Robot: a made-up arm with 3 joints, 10 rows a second.
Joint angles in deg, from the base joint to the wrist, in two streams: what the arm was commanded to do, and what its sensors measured. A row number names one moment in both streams.
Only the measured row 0 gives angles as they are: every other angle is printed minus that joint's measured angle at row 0.
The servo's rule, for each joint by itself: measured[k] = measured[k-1] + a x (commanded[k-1-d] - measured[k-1]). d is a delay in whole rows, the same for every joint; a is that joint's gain. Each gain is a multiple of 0.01, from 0.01 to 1. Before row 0 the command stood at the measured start. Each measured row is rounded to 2 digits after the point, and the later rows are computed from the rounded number. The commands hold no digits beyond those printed.
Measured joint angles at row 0:
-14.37, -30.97, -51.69
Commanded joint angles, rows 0 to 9:
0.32, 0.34, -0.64
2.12, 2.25, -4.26
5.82, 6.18, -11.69
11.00, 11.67, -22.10
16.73, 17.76, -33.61
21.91, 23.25, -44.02
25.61, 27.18, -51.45
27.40, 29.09, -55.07
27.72, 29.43, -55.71
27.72, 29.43, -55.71
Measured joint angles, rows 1 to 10:
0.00, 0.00, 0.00
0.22, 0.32, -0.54
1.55, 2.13, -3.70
4.54, 5.94, -10.49
9.06, 11.33, -20.36
14.43, 17.37, -31.62
19.67, 22.90, -42.16
23.83, 26.92, -50.06
26.33, 28.96, -54.32
27.30, 29.40, -55.50
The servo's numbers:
d 1
a 0.70 0.94 0.85

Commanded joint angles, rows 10 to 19:
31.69, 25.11, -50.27
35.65, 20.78, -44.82
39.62, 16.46, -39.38
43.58, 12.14, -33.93
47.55, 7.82, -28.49
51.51, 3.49, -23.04
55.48, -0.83, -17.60
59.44, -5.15, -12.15
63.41, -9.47, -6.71
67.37, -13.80, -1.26
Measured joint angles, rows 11 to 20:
27.59, 29.43, -55.68
30.46, 25.37, -51.08
34.09, 21.06, -45.76
37.96, 16.74, -40.34
41.89, 12.42, -34.89
45.85, 8.10, -29.45
49.81, 3.77, -24.00
53.78, -0.55, -18.56
57.74, -4.87, -13.11
61.71, -9.19, -7.67

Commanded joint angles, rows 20 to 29:
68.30, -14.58, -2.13
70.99, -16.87, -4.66
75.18, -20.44, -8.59
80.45, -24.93, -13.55
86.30, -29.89, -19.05
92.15, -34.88, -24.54
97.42, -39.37, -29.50
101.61, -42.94, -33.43
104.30, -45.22, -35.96
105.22, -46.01, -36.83
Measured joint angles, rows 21 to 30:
65.67, -13.52, -2.22
67.51, -14.52, -2.14
69.95, -16.73, -4.28
73.61, -20.22, -7.94
78.40, -24.65, -12.71
83.93, -29.58, -18.10
89.68, -34.56, -23.57
95.10, -39.08, -28.61
99.66, -42.71, -32.71
102.91, -45.07, -35.47

